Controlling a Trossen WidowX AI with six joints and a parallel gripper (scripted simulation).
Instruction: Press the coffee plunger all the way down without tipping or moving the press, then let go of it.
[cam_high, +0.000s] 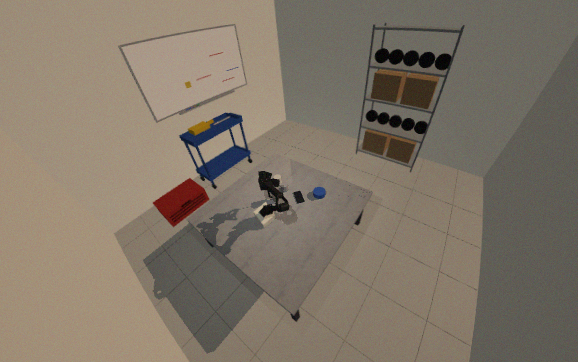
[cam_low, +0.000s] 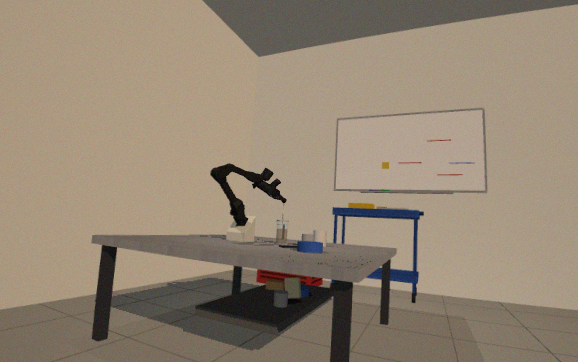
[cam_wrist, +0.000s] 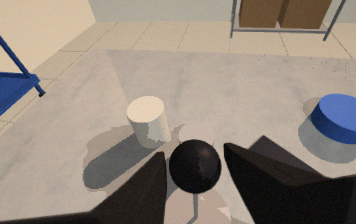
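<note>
The coffee press is 10 mm behind my gripper tip, 10 mm to the left of it and 130 mm below it. The rest, counted from my gripper tip: white cylinder 190 mm ahead, 140 mm to the left, 220 mm below.
</note>
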